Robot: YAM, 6 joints.
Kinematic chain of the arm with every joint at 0, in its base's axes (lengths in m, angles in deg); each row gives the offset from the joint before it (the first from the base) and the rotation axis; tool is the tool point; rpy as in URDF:
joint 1: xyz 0 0 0.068 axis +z
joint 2: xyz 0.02 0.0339 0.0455 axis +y
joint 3: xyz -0.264 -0.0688 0 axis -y
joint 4: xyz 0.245 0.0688 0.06 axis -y
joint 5: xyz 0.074 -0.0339 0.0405 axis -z
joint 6: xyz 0.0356 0 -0.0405 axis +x
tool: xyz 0 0 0 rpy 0 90 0
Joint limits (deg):
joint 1: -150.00..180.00
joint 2: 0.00..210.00
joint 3: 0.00..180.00
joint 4: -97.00..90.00
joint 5: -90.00..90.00
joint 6: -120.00..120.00
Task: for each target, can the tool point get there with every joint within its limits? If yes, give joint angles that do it. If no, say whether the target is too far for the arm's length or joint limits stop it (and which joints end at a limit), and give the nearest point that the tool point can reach.
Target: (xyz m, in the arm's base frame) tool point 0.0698 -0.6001 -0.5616
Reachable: no: too far | nearest point 0.0516 -0.4438 -0.3212 | short by 0.287 m
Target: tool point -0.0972 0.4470 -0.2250
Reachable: yes | joints 99.49 186.83 115.14 5.32 -38.43 70.25
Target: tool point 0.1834 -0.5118 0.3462
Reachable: yes | joints -73.00 131.96 120.02 28.65 -46.40 1.68
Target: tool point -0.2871 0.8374 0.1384
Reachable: no: too far | nearest point -0.2094 0.6107 0.1315 | short by 0.240 m
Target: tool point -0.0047 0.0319 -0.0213
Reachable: yes | joints -15.78 172.25 14.90 -9.93 -55.66 -53.02
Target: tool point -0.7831 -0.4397 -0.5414
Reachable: no: too far | nearest point -0.4598 -0.2646 -0.2454 | short by 0.472 m
